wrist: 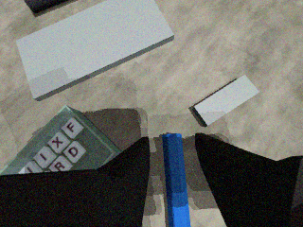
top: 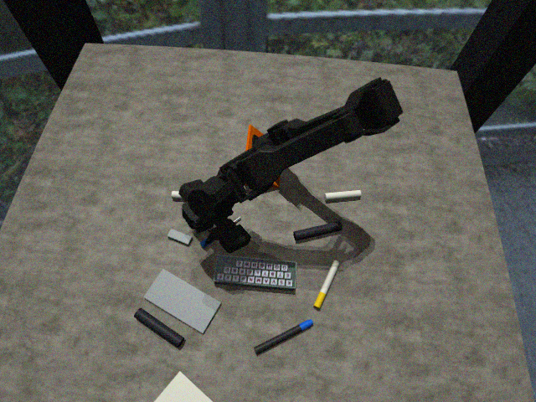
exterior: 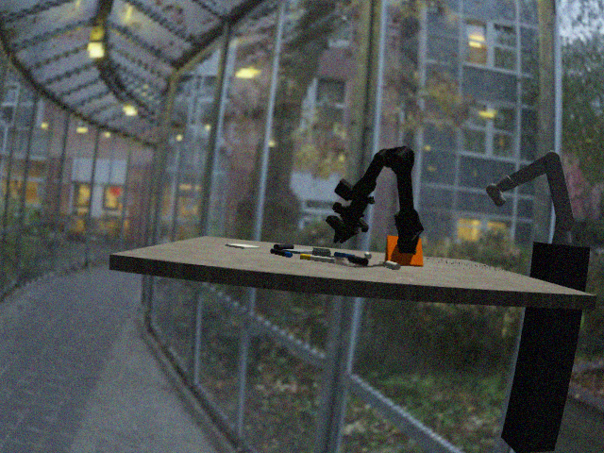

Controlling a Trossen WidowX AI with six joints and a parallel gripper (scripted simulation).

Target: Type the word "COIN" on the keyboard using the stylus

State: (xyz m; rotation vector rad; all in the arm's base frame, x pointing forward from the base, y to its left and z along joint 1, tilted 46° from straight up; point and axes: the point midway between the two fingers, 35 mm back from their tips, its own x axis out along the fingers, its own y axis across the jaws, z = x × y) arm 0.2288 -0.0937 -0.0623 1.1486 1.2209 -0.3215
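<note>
Now: gripper tip 50 mm past the blue stylus, 50 mm to the right of it and 40 mm above it. Round my gripper tip: stylus tip: 70 mm behind, 70 mm to the left, 40 mm below; grey flat pad: 140 mm ahead, 40 mm to the right, 50 mm below; grey block: 20 mm behind, 60 mm to the right, 50 mm below.
</note>
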